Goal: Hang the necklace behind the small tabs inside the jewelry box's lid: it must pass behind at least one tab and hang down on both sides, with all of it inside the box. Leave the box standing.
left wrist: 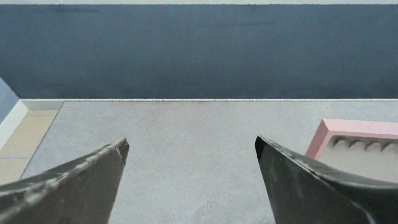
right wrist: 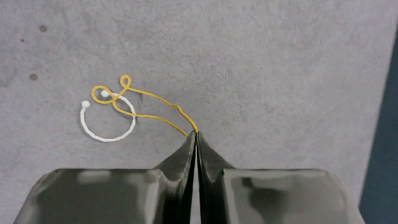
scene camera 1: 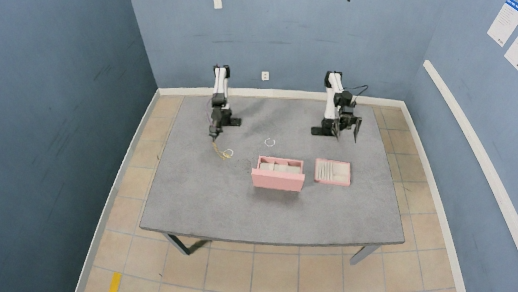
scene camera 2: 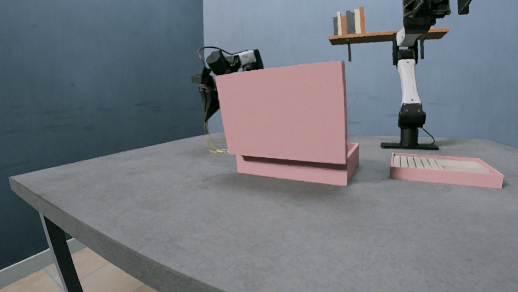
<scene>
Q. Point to a pink jewelry box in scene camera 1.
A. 280, 177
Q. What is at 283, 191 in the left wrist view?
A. My left gripper.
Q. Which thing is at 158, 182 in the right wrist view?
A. My right gripper.
</scene>
